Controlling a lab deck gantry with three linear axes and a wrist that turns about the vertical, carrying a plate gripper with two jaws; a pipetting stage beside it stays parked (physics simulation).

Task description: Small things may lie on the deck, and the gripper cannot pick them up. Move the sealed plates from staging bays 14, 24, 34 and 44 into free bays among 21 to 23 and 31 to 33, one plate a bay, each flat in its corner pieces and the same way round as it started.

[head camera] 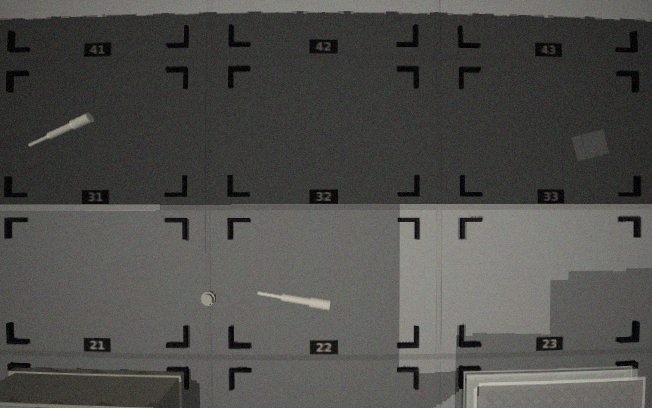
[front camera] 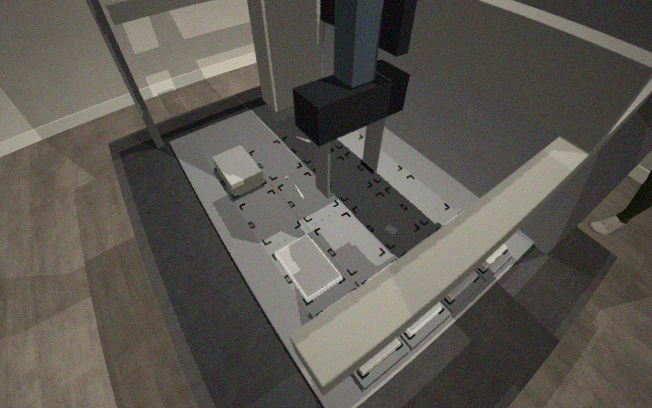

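Seen in the pictures: gripper, fingertip midpoint: (front camera: 346, 179); robot's base, link origin: (front camera: 215, 168).
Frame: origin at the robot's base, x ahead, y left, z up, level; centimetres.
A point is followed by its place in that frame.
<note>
My gripper (front camera: 347, 183) @(x 35.8, y 16.0, z 16.0 cm) is open over the middle of the deck, its two jaws apart with no plate between them; the jaws do not show in the head view. Under the front beam in the front view, parts of four pale plates show in the staging row: one (front camera: 381, 357) @(x 61.6, y 4.2, z 2.8 cm) at the near left, a second (front camera: 425, 320) @(x 61.6, y 14.6, z 2.8 cm), a third (front camera: 463, 286) @(x 61.6, y 25.4, z 2.9 cm) in shade and a fourth (front camera: 496, 255) @(x 61.5, y 36.7, z 2.9 cm) at the far right. Their bay numbers are hidden. In the head view, bays 21 (head camera: 97, 345) @(x 6.4, y 10.4, z 0.0 cm), 22 (head camera: 323, 347) @(x 22.8, y 10.4, z 0.0 cm), 23 (head camera: 549, 344) @(x 39.2, y 10.3, z 0.0 cm), 31 (head camera: 95, 196) @(x 6.4, y 21.1, z 0.0 cm), 32 (head camera: 323, 196) @(x 22.8, y 21.1, z 0.0 cm) and 33 (head camera: 550, 196) @(x 39.2, y 21.1, z 0.0 cm) hold no plates.
A pale tip (head camera: 61, 130) @(x 4.2, y 25.8, z 0.5 cm) lies in bay 31, another tip (front camera: 299, 191) @(x 20.9, y 13.9, z 0.5 cm) (head camera: 295, 300) @(x 20.8, y 13.9, z 0.6 cm) in bay 22. A small round cap (head camera: 208, 299) @(x 14.7, y 13.9, z 0.4 cm) lies between bays 21 and 22. A thin square (front camera: 391, 229) @(x 42.3, y 24.8, z 0.1 cm) (head camera: 590, 145) @(x 42.2, y 24.8, z 0.1 cm) lies in bay 33. A tall box (front camera: 237, 167) @(x 7.9, y 4.0, z 4.2 cm) and a white plate (front camera: 308, 267) @(x 40.0, y 4.1, z 1.4 cm) occupy the left row.
</note>
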